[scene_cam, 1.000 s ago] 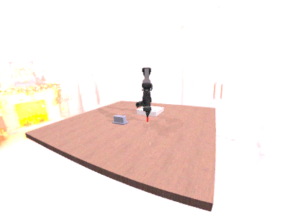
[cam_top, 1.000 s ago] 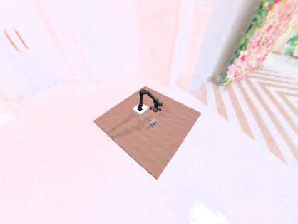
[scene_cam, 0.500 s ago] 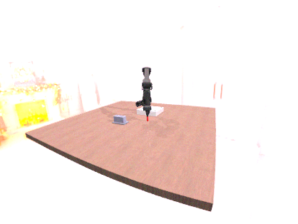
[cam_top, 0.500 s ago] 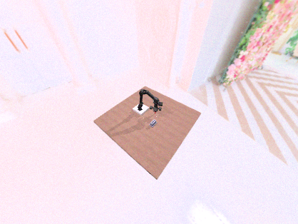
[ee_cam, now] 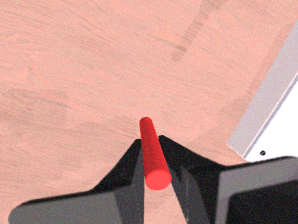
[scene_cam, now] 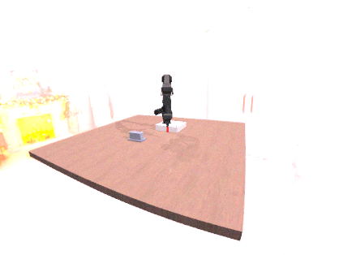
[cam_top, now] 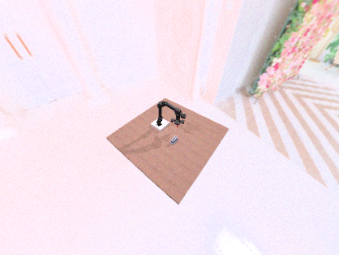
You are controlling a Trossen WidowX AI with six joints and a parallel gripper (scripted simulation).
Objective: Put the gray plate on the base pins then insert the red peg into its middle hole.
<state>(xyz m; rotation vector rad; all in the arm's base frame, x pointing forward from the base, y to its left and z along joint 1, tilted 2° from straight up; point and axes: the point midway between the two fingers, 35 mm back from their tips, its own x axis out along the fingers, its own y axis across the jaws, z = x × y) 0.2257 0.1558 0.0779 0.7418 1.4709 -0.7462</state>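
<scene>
My gripper tip is now 130 mm short of the gray plate, 180 mm to the left of it and 50 mm above it. From my gripper tip the other things lie so: gray base 120 mm ahead, 180 mm to the right, 80 mm below; then red peg right at my gripper tip.
</scene>
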